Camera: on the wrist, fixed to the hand. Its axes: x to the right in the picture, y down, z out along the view.
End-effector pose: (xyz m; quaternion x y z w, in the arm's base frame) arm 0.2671 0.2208 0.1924 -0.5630 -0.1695 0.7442 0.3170
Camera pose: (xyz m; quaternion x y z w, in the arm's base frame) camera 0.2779 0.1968 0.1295 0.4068 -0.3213 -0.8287 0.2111
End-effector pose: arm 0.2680 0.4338 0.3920 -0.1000 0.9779 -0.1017 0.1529
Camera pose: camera 0.2226 0.4837 0.4019 0.5926 0.7469 -0.0904 0.2876
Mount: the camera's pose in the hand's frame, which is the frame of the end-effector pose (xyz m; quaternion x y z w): 0.0283 0.0531 -0.0321 0.1318 -0.0977 0.6696 0.7243
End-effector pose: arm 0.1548 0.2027 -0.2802 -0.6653 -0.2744 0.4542 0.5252
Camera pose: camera 0.1899 0.1963 -0.3383 -0.5520 0.2553 0.7818 0.1372
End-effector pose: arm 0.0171 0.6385 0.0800 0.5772 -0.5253 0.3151 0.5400
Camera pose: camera -0.0196 0.6688 0.1289 0.1683 -0.7782 0.6027 0.0527
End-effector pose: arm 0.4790 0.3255 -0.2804 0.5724 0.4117 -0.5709 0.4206
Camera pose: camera 0.5397 0.3395 -0.3083 0.6900 -0.2014 -0.2421 0.6517
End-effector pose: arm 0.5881 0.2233 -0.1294 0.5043 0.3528 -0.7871 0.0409
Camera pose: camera 0.6212 0.2110 -0.1878 0.5300 -0.1899 -0.6385 0.5247
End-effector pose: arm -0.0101 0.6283 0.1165 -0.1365 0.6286 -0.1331 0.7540
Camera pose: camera -0.0352 0.6658 0.0654 0.4084 0.4555 0.3390 0.7147
